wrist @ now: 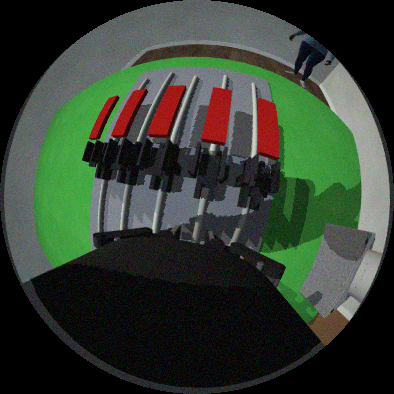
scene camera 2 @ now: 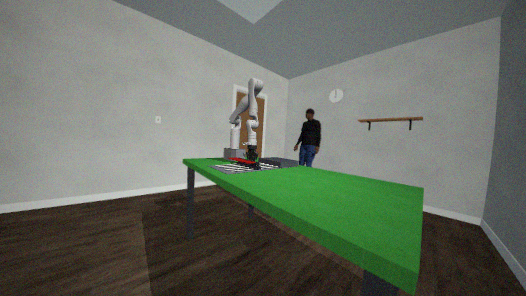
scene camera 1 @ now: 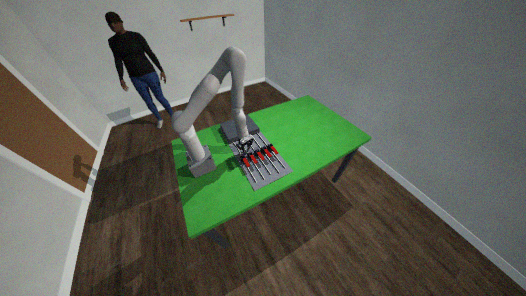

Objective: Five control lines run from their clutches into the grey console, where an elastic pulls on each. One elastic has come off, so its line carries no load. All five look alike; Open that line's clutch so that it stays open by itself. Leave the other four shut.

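Places are measured from the arm's base along level axes (x ahead, y left, z up), in centimetres.
Pixels of known places: gripper, fingertip midpoint: [wrist: 192, 234] [scene camera 1: 246, 150]; arm's base, origin of the base link: [scene camera 2: 234, 148] [scene camera 1: 198, 155].
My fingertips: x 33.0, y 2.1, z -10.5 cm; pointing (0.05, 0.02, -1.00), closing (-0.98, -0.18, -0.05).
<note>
Ahead of a thing's pixels: the offset from my fingertips to its top centre. "spot": to the spot under its first point. Level surfaces: height alone.
Five clutches with red levers @[dx +17.7, dy -9.8, dz +5.3 cm] [wrist: 104, 117] @[dx +12.2, dy -10.6, dz +5.3 cm] [wrist: 129, 113] @[dx +6.8, dy -11.4, dz +5.3 cm] [wrist: 167, 111] @[dx +1.3, dy -12.2, dz +5.3 cm] [wrist: 217, 116] @[dx -4.1, dy -13.0, dz +5.3 cm] [wrist: 268, 128] stand in a row on a grey plate @[spot: dx -1.9, dy -28.9, dz +0.1 cm] [scene camera 1: 259, 185] [wrist: 254, 225]. The levers all lie pointing away from the grey console @[dx +1.3, dy +26.2, dz +4.1 cm] [scene camera 1: 231, 133] [scene camera 2: 284, 162]. Pale control lines run through the black clutch bodies. My gripper [scene camera 1: 245, 147] [scene camera 2: 252, 157] [wrist: 192, 234] is partly open, low over the lines between clutches and console. Its tips stand on either side of the line @[spot: dx -0.3, dy -2.6, dz +0.4 cm] [wrist: 201, 217] of the second clutch from the right in the wrist view. Contact with it cannot be told. The elastics are not visible.
The green table @[dz -0.6 cm] [scene camera 1: 325, 125] [scene camera 2: 320, 200] carries the plate, the console and the arm's grey base block [scene camera 1: 202, 164] [wrist: 332, 265]. The base stands beside the plate, on the right in the wrist view. A person [scene camera 1: 137, 60] [scene camera 2: 310, 135] stands behind the table.
</note>
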